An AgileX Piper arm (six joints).
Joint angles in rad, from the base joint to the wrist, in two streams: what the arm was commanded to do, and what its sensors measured. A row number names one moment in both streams.
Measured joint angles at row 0: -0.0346 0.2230 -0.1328 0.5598 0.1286 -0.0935
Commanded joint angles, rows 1 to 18: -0.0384 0.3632 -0.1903 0.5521 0.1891 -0.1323; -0.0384 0.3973 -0.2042 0.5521 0.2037 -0.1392; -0.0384 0.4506 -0.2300 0.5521 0.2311 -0.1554; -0.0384 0.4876 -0.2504 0.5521 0.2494 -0.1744; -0.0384 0.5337 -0.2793 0.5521 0.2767 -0.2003; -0.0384 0.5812 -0.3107 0.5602 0.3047 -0.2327; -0.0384 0.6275 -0.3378 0.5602 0.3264 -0.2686; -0.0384 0.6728 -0.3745 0.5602 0.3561 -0.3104; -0.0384 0.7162 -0.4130 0.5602 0.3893 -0.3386; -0.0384 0.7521 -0.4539 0.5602 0.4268 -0.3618; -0.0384 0.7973 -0.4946 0.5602 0.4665 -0.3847; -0.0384 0.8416 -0.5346 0.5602 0.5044 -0.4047; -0.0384 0.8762 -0.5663 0.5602 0.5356 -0.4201; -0.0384 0.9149 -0.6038 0.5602 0.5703 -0.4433; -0.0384 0.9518 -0.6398 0.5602 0.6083 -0.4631; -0.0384 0.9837 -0.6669 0.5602 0.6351 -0.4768; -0.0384 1.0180 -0.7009 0.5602 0.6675 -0.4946; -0.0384 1.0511 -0.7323 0.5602 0.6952 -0.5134
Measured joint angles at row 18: -0.0346 0.9370 -0.6226 0.5615 0.5778 -0.4350
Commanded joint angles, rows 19 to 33: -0.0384 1.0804 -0.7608 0.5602 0.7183 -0.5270; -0.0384 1.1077 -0.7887 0.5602 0.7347 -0.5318; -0.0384 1.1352 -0.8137 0.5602 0.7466 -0.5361; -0.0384 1.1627 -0.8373 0.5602 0.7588 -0.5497; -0.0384 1.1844 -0.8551 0.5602 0.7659 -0.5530; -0.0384 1.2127 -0.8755 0.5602 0.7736 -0.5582; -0.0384 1.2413 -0.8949 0.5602 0.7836 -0.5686; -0.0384 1.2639 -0.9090 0.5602 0.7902 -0.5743; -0.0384 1.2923 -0.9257 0.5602 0.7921 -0.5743; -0.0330 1.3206 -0.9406 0.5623 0.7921 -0.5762; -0.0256 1.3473 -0.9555 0.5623 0.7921 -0.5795; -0.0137 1.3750 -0.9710 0.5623 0.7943 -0.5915; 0.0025 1.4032 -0.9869 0.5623 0.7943 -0.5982; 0.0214 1.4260 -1.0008 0.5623 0.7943 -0.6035; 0.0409 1.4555 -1.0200 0.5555 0.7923 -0.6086
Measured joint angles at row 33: -0.0157 1.3609 -0.9584 0.5615 0.7875 -0.5781
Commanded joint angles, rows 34 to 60: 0.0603 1.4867 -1.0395 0.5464 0.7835 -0.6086; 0.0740 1.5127 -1.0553 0.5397 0.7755 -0.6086; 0.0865 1.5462 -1.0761 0.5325 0.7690 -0.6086; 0.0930 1.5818 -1.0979 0.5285 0.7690 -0.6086; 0.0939 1.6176 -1.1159 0.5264 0.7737 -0.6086; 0.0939 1.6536 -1.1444 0.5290 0.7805 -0.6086; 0.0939 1.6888 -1.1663 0.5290 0.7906 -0.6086; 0.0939 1.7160 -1.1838 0.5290 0.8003 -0.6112; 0.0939 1.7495 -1.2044 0.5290 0.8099 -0.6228; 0.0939 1.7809 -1.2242 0.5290 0.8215 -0.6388; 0.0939 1.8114 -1.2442 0.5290 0.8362 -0.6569; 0.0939 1.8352 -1.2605 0.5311 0.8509 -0.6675; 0.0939 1.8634 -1.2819 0.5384 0.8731 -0.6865; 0.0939 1.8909 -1.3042 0.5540 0.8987 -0.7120; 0.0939 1.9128 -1.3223 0.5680 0.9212 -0.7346; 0.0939 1.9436 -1.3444 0.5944 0.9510 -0.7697; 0.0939 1.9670 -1.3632 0.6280 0.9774 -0.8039; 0.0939 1.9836 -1.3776 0.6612 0.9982 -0.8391; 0.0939 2.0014 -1.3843 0.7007 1.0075 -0.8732; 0.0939 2.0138 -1.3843 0.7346 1.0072 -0.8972; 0.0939 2.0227 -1.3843 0.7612 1.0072 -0.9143; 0.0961 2.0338 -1.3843 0.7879 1.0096 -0.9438; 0.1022 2.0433 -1.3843 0.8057 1.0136 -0.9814; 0.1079 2.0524 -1.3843 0.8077 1.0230 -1.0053; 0.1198 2.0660 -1.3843 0.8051 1.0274 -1.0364; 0.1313 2.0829 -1.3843 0.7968 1.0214 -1.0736; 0.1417 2.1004 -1.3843 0.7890 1.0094 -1.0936
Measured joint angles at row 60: 0.1112 2.0577 -1.3760 0.7859 1.0126 -0.9912
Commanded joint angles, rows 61 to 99: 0.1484 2.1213 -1.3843 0.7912 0.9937 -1.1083; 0.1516 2.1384 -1.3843 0.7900 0.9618 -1.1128; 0.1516 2.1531 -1.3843 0.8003 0.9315 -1.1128; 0.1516 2.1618 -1.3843 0.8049 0.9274 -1.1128; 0.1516 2.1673 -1.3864 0.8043 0.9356 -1.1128; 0.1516 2.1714 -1.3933 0.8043 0.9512 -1.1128; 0.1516 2.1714 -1.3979 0.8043 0.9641 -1.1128; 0.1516 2.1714 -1.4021 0.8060 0.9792 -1.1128; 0.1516 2.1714 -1.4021 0.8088 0.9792 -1.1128; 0.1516 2.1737 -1.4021 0.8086 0.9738 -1.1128; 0.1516 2.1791 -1.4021 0.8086 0.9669 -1.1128; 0.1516 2.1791 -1.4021 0.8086 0.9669 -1.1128; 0.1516 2.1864 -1.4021 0.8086 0.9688 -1.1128; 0.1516 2.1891 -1.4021 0.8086 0.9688 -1.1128; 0.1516 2.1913 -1.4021 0.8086 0.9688 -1.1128; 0.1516 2.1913 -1.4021 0.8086 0.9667 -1.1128; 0.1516 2.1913 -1.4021 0.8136 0.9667 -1.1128; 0.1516 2.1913 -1.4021 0.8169 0.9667 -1.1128; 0.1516 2.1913 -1.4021 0.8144 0.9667 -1.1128; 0.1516 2.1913 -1.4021 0.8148 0.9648 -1.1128; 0.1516 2.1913 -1.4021 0.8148 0.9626 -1.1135; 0.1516 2.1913 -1.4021 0.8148 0.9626 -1.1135; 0.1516 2.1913 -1.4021 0.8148 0.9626 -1.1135; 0.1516 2.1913 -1.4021 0.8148 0.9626 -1.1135; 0.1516 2.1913 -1.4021 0.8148 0.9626 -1.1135; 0.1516 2.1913 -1.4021 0.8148 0.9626 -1.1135; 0.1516 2.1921 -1.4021 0.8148 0.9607 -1.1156; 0.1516 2.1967 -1.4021 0.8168 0.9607 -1.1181; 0.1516 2.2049 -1.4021 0.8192 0.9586 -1.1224; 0.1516 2.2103 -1.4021 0.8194 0.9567 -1.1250; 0.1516 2.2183 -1.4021 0.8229 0.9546 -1.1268; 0.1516 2.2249 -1.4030 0.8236 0.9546 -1.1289; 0.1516 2.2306 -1.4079 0.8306 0.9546 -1.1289; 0.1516 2.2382 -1.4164 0.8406 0.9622 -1.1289; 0.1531 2.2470 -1.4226 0.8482 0.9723 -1.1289; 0.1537 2.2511 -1.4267 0.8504 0.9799 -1.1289; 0.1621 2.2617 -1.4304 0.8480 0.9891 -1.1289; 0.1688 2.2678 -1.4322 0.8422 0.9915 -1.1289; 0.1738 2.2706 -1.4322 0.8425 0.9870 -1.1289
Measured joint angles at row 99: 0.1567 2.2503 -1.4175 0.8371 0.9741 -1.1187
